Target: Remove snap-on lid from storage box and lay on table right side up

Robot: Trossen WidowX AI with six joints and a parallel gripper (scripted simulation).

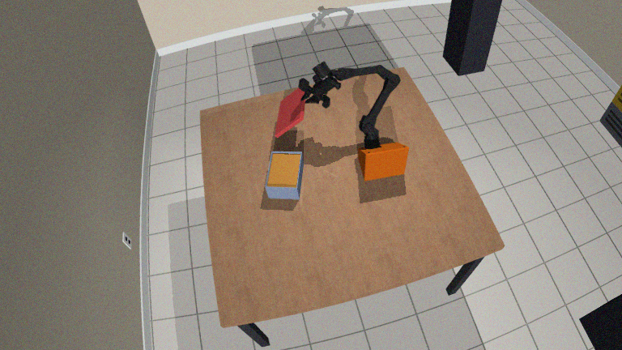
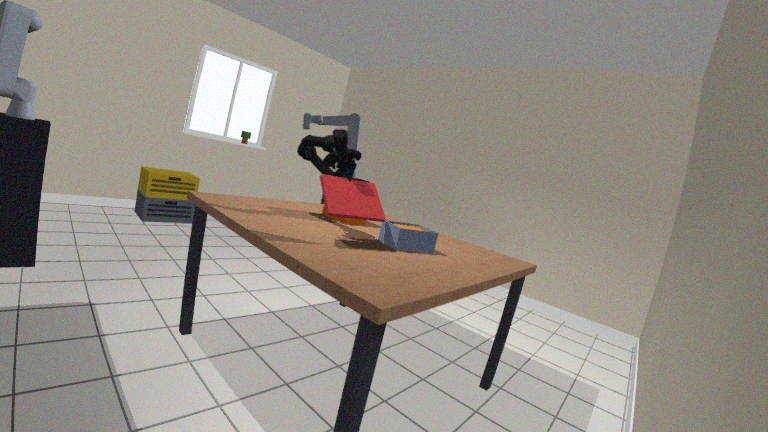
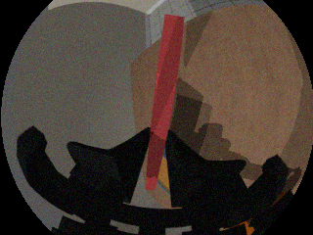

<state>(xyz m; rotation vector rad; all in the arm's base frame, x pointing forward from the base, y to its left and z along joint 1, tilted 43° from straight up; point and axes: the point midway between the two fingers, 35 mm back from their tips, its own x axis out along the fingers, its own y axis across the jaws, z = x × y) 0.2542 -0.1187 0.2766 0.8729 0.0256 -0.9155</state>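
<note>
My gripper tip is now 6 cm short of the red lid, 5 cm above it and 2 cm to the left of it. Also, from my gripper tip: storage box (27 cm to the left, 18 cm below, 17 cm ahead).
</note>
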